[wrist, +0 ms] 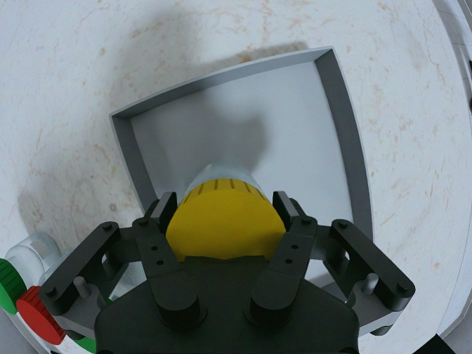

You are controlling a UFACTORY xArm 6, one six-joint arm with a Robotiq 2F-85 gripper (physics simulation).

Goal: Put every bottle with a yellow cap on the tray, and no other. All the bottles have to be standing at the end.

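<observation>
A bottle with a yellow cap stands upright on the grey tray, near its left part in the wrist view. My gripper is open, with one finger on each side of the yellow cap. The clear body of this bottle shows a little beyond the cap, and the rest is hidden under it. The near side of the tray is partly hidden by the gripper.
A bottle with a green cap and one with a red cap stand outside the tray at the lower left. Part of another green cap shows beside them, mostly hidden by the gripper. The tray has raised walls.
</observation>
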